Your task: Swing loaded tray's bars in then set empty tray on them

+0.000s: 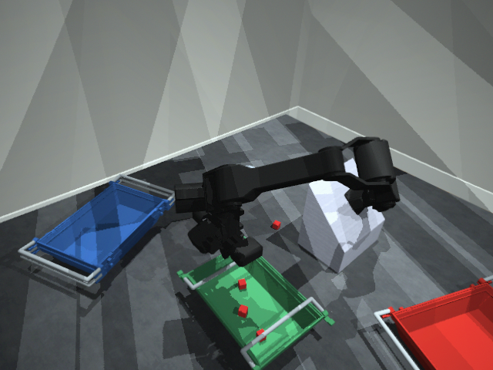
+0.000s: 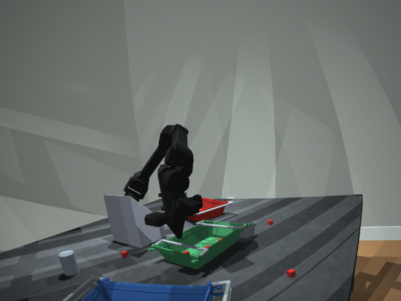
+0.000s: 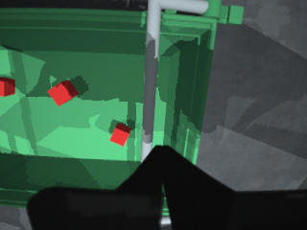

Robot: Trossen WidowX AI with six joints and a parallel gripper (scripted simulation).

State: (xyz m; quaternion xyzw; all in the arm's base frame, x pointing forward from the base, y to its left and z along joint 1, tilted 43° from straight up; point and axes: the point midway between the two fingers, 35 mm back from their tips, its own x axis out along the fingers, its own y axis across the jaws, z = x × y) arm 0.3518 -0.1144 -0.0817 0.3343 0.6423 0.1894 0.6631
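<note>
Now: the red tray 480 mm to the left of my gripper tip, 230 mm behind it and 40 mm below it.
</note>
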